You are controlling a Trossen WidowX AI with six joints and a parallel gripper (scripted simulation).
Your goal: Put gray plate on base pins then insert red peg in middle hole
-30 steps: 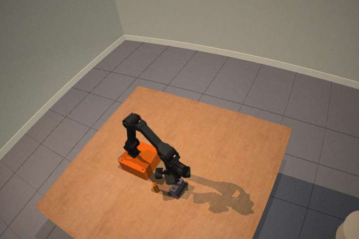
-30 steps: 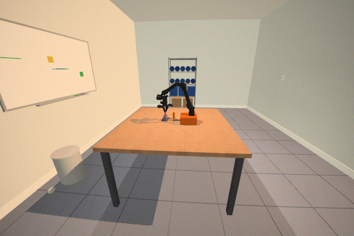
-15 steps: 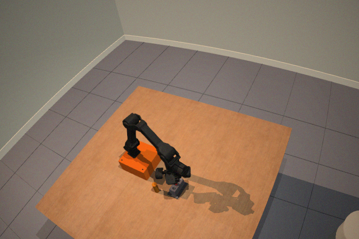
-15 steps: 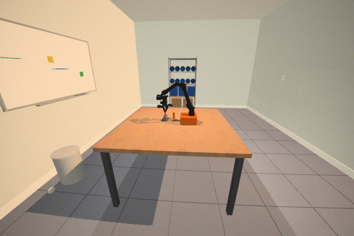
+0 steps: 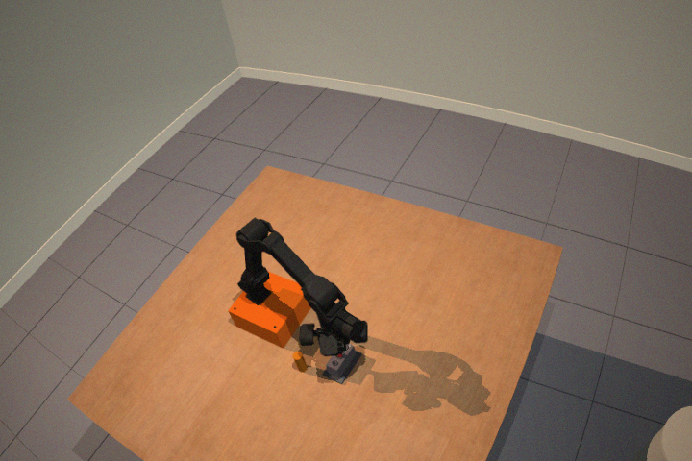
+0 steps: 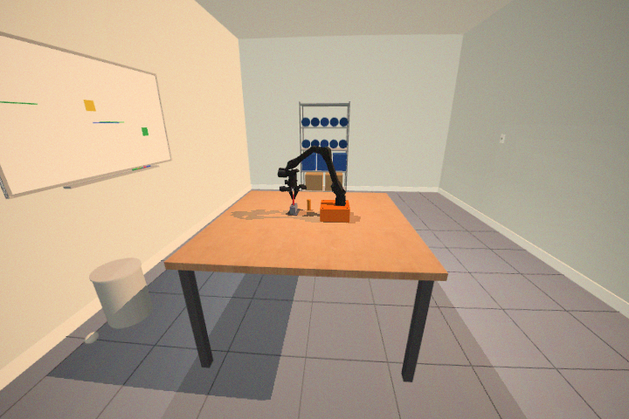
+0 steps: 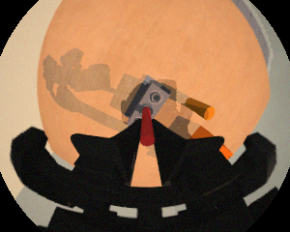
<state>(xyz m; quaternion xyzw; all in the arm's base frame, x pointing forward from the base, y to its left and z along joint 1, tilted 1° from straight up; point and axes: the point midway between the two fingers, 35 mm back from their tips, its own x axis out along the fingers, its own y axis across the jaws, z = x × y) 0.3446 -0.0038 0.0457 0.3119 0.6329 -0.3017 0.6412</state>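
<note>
The red peg is right at my gripper tip. Round my gripper tip: gray plate: 5 cm below; gray base: 9 cm below; orange cylinder: 9 cm behind, 8 cm to the right, 6 cm below.
</note>
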